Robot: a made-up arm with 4 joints. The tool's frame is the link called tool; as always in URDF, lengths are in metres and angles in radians. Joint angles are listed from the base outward.
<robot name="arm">
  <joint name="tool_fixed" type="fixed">
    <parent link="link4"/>
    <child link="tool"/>
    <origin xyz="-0.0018 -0.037 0.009" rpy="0 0 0"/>
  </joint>
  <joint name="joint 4" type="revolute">
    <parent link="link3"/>
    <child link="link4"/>
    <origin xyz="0.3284 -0.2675 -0.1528" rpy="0 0 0"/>
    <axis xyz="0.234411 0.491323 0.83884"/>
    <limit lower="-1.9" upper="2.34"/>
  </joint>
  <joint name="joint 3" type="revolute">
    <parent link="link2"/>
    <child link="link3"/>
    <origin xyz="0.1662 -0.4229 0.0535" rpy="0 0 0"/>
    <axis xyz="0 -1 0"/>
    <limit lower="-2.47" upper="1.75"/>
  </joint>
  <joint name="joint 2" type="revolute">
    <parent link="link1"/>
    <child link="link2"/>
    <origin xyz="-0.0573 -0.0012 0.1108" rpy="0 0 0"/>
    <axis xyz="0 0 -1"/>
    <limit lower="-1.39" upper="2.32"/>
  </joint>
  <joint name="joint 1" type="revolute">
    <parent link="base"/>
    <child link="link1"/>
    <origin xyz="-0.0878 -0.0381 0.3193" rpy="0 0 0"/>
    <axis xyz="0 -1 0"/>
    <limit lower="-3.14" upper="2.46"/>
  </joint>
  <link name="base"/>
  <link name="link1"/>
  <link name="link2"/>
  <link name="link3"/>
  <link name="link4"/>
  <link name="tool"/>
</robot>
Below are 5 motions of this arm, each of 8 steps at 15 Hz.
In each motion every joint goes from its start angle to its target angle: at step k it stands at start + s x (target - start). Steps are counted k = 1, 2, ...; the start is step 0. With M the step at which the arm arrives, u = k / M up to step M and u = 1 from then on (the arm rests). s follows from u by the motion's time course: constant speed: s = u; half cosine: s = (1 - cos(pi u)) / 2; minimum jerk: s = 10 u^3 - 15 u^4 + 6 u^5.
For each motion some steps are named. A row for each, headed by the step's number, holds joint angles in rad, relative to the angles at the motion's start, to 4 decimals.
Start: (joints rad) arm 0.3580 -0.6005 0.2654 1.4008
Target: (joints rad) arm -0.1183 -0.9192 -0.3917 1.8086
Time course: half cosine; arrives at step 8
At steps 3, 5, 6, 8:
3: -0.1470 -0.0984 -0.2028 0.1259
5: -0.3293 -0.2203 -0.4543 0.2819
6: -0.4065 -0.2720 -0.5609 0.3481
8: -0.4763 -0.3187 -0.6571 0.4078

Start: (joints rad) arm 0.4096 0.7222 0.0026 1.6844
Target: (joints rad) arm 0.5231 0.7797 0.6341 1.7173
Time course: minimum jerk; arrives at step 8
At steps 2, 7, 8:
2: 0.0117 0.0060 0.0654 0.0034
7: 0.1117 0.0566 0.6214 0.0324
8: 0.1135 0.0575 0.6315 0.0329

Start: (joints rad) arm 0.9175 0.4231 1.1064 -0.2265
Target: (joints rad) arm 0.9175 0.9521 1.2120 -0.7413
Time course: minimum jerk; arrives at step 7
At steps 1, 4, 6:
1: 0.0000 0.0123 0.0025 -0.0120
4: 0.0000 0.3344 0.0668 -0.3254
6: 0.0000 0.5167 0.1031 -0.5028

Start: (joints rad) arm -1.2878 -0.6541 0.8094 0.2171
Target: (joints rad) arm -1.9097 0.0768 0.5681 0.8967
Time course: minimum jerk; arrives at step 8
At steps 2, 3, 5, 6, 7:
2: -0.0644 0.0757 -0.0250 0.0703
3: -0.1712 0.2011 -0.0664 0.1870
5: -0.4507 0.5298 -0.1749 0.4926
6: -0.5575 0.6552 -0.2163 0.6093
7: -0.6119 0.7192 -0.2374 0.6687

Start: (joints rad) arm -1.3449 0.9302 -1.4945 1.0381
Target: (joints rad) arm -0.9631 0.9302 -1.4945 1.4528
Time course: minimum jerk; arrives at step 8
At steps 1, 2, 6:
1: 0.0061 0.0000 0.0000 0.0067
2: 0.0395 0.0000 0.0000 0.0429
6: 0.3423 0.0000 0.0000 0.3718

